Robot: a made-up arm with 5 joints. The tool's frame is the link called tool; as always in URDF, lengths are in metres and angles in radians. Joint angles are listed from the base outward. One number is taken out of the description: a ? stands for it. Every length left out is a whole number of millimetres.
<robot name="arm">
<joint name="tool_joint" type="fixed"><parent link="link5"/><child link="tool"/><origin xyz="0 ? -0.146" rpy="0 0 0"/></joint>
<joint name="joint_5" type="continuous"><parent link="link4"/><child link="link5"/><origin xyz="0.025 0 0.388" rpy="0 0 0"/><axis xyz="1 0 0"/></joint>
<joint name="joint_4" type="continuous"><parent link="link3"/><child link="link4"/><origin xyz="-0.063 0.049 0" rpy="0 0 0"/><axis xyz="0 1 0"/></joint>
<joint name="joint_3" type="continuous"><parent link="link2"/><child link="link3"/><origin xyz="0 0.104 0.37" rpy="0 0 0"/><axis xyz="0 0 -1"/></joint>
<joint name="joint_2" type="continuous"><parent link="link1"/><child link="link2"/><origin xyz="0.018 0 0.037" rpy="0 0 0"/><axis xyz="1 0 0"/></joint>
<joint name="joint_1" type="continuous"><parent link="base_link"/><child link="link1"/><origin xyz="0 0.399 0.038" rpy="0 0 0"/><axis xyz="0 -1 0"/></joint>
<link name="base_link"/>
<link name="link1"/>
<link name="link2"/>
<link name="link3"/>
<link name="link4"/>
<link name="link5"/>
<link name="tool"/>
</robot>
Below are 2 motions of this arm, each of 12 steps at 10 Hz.
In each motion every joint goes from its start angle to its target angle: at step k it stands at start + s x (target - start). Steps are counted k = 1, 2, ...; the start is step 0. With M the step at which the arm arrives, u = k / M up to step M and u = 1 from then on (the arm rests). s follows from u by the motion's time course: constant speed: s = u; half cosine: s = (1 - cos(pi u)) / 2; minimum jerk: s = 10 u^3 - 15 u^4 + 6 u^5.
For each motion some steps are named. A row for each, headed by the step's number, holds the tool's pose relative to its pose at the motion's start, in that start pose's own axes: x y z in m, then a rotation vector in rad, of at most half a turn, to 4 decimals.
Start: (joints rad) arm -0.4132 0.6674 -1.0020 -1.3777 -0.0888
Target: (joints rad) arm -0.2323 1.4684 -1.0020 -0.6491 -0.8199
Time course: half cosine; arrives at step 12
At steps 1, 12:
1: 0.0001 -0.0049 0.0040 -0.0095 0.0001 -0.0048
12: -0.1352 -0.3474 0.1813 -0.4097 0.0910 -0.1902

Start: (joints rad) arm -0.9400 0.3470 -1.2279 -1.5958 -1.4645
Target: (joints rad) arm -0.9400 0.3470 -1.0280 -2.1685 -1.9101
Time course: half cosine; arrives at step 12
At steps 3, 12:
3: -0.0251 -0.0122 0.0059 -0.0944 -0.0081 -0.0835
12: -0.1978 -0.0351 0.0515 -0.6260 0.0048 -0.5830

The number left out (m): 0.083
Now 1 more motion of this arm.
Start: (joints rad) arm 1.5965 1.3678 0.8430 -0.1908 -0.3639
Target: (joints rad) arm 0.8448 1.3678 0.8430 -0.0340 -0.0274
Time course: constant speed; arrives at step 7
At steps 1, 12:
1: 0.0342 0.0337 0.0065 0.0133 0.0682 -0.0826
12: 0.2995 0.1440 -0.0226 0.1246 0.3852 -0.6575

